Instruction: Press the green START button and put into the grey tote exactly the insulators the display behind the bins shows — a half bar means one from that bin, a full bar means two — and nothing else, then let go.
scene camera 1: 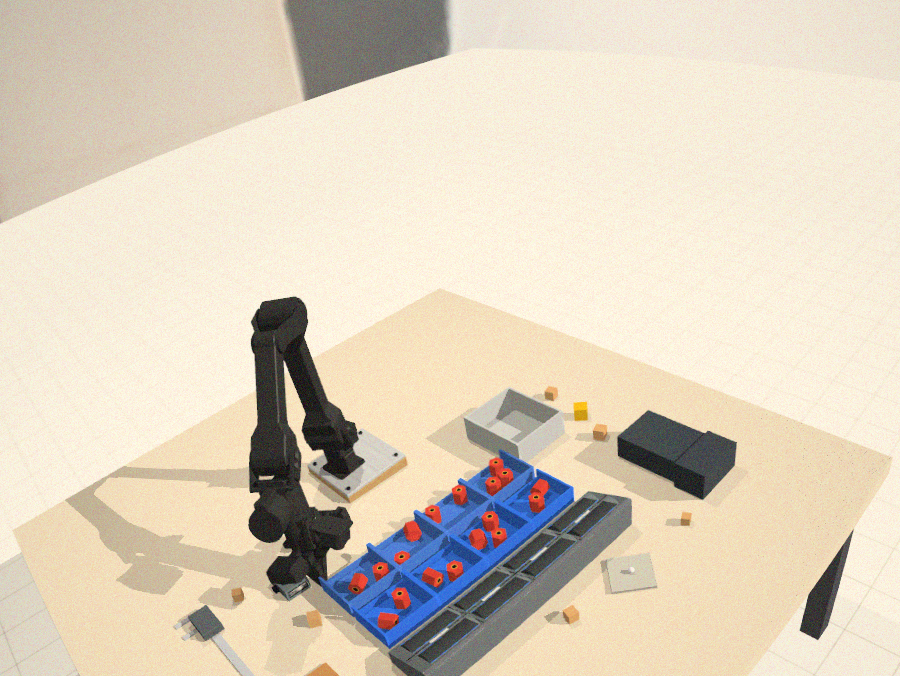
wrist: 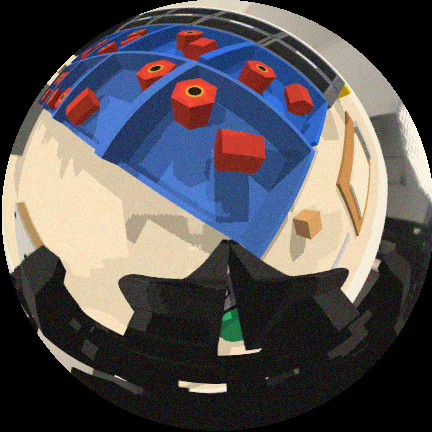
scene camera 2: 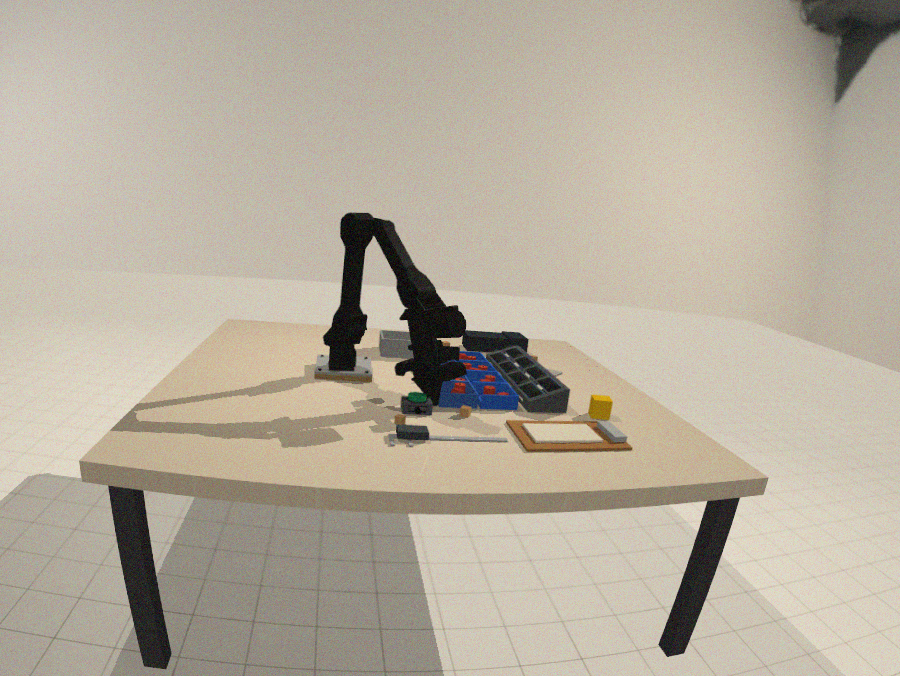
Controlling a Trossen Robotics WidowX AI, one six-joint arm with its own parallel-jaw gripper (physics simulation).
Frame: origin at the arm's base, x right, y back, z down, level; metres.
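Seen in the pictures: gripper, fingertip midpoint: (wrist: 226, 244) (scene camera 2: 435, 405); arm's base at its link origin: (scene camera 1: 343, 465) (scene camera 2: 341, 366).
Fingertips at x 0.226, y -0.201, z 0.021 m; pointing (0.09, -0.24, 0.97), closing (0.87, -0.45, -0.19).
Observation:
Offsets run from my fingertips to a thing's top centre. "pt": to the spot under its first point.
My gripper (scene camera 1: 323, 578) (scene camera 2: 435, 400) (wrist: 226, 244) is shut and empty, with its tips by the near corner of the blue bins (scene camera 1: 476, 571) (scene camera 2: 498, 402) (wrist: 135, 175). Red hexagonal insulators @[dx -0.074, dy -0.074, dz -0.031 m] (scene camera 1: 400, 598) (scene camera 2: 459, 387) (wrist: 194, 102) stand or lie in the bins. The green START button @[dx +0.037, dy +0.052, dz -0.040 m] (scene camera 2: 416, 398) (wrist: 232, 327) sits beside the fingers; in scene camera 1 the gripper hides its green top, and part of its housing @[pt dx +0.046, dy +0.020, dz -0.017 m] (scene camera 1: 294, 589) shows. The grey tote @[dx -0.501, dy -0.013, dz -0.053 m] (scene camera 1: 487, 436) (scene camera 2: 393, 344) shows no contents. The display (scene camera 1: 556, 574) (scene camera 2: 556, 400) behind the bins has white bars, too small to read surely.
A black box @[dx -0.589, dy -0.331, dz -0.055 m] (scene camera 1: 662, 440) (scene camera 2: 483, 340) stands past the tote. Small wooden cubes @[dx +0.063, dy -0.052, dz -0.019 m] (scene camera 1: 313, 618) (scene camera 2: 464, 411) (wrist: 307, 224) and a yellow cube @[dx -0.619, dy -0.090, dz -0.026 m] (scene camera 1: 579, 411) lie about. A dark-headed tool @[dx +0.217, dy +0.019, dz -0.019 m] (scene camera 1: 205, 622) (scene camera 2: 412, 432) and a clipboard @[dx +0.200, dy -0.243, dz -0.017 m] (scene camera 2: 561, 432) (wrist: 345, 172) lie on the button's side.

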